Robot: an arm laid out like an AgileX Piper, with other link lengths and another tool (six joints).
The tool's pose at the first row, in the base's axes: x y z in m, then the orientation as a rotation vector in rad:
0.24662, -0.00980, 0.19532, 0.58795, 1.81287, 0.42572
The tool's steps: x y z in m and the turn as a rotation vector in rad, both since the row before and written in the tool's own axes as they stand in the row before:
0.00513, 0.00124, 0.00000, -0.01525, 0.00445, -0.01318
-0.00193, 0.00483, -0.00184, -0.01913, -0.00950, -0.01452
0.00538, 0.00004, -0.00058, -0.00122, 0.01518, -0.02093
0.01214, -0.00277, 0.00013, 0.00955, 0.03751, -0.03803
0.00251, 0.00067, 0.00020, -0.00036, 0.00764, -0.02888
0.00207, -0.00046, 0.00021, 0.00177, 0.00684, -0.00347
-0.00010, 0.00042, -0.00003, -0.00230, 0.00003, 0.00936
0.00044, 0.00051, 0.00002, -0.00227, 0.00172, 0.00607
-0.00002, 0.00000, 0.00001, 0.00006, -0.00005, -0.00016
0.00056, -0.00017, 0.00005, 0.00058, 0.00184, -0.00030
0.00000, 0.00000, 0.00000, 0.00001, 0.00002, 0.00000
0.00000, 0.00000, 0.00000, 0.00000, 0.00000, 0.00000
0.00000, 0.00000, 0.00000, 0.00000, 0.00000, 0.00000
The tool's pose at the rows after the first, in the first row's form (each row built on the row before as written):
0.24557, -0.00579, 0.19205, 0.56464, 1.81531, 0.43188
0.24510, -0.00297, 0.19677, 0.53918, 1.80337, 0.43560
0.24322, 0.00008, 0.19272, 0.51696, 1.82162, 0.42746
0.23975, 0.00439, 0.18156, 0.48296, 1.86739, 0.40513
0.23926, 0.00626, 0.17981, 0.45427, 1.87952, 0.38850
0.23874, 0.00688, 0.17784, 0.45133, 1.88718, 0.38655
0.23880, 0.00720, 0.17813, 0.45876, 1.88507, 0.39490
0.23874, 0.00786, 0.17801, 0.46285, 1.88511, 0.40154
0.23876, 0.00785, 0.17802, 0.46274, 1.88510, 0.40136
0.23860, 0.00798, 0.17747, 0.46261, 1.88709, 0.40117
0.23860, 0.00798, 0.17747, 0.46261, 1.88711, 0.40117
0.23860, 0.00798, 0.17747, 0.46261, 1.88711, 0.40117
0.23860, 0.00798, 0.17747, 0.46261, 1.88711, 0.40117

